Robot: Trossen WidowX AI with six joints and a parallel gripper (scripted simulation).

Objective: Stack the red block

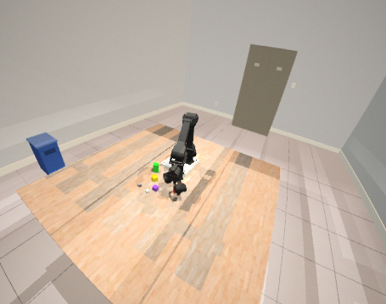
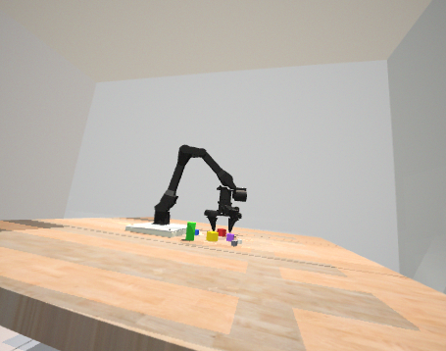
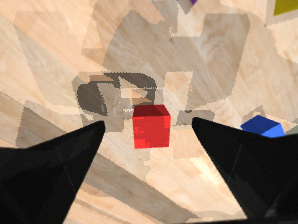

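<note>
My gripper tip is now 10 mm short of the yellow block and 170 mm to the left of it. The rest, counted from my gripper tip: red block right at my gripper tip; then blue block 100 mm behind, 90 mm to the right; then purple block 70 mm ahead, 110 mm to the right.
</note>
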